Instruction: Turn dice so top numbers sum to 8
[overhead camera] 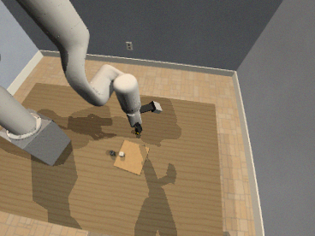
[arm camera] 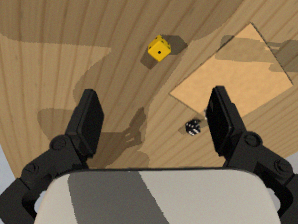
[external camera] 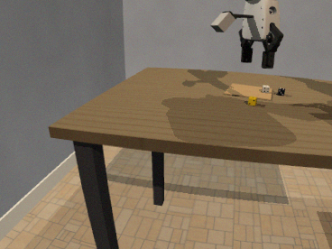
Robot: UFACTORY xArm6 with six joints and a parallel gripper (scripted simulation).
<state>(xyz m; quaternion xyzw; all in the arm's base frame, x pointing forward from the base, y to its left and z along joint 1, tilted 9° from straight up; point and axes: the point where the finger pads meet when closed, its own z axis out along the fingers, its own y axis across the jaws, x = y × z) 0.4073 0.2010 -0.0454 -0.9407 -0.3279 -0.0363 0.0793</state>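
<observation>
The yellow die is 1 cm to the right of my hand and 11 cm below it. Also, from my hand: black die (8 cm behind, 15 cm to the right, 11 cm below); then tan mat (2 cm ahead, 14 cm to the right, 12 cm below); then white die (3 cm behind, 14 cm to the right, 10 cm below).
</observation>
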